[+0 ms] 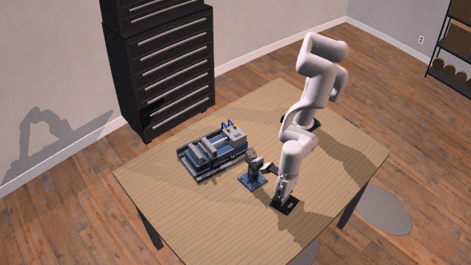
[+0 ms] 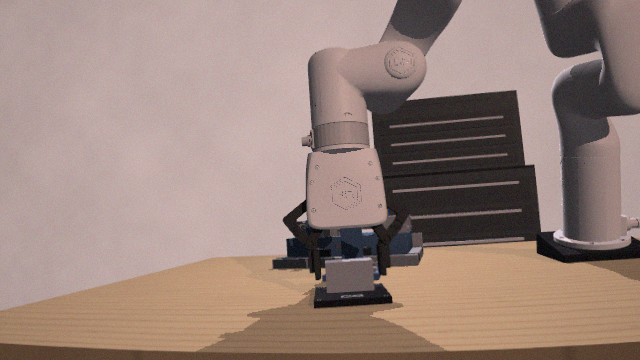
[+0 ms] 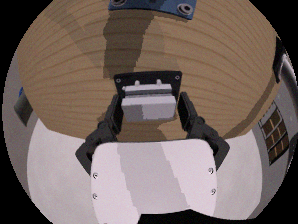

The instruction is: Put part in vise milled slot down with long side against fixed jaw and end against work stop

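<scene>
The part lies 1 cm to the right of my hand and 1 cm below it. From my hand the other things lie so: air cylinder 35 cm to the right, 8 cm behind, 4 cm above; then white cylinder rod 37 cm to the right, 4 cm above, 1 cm behind.
</scene>
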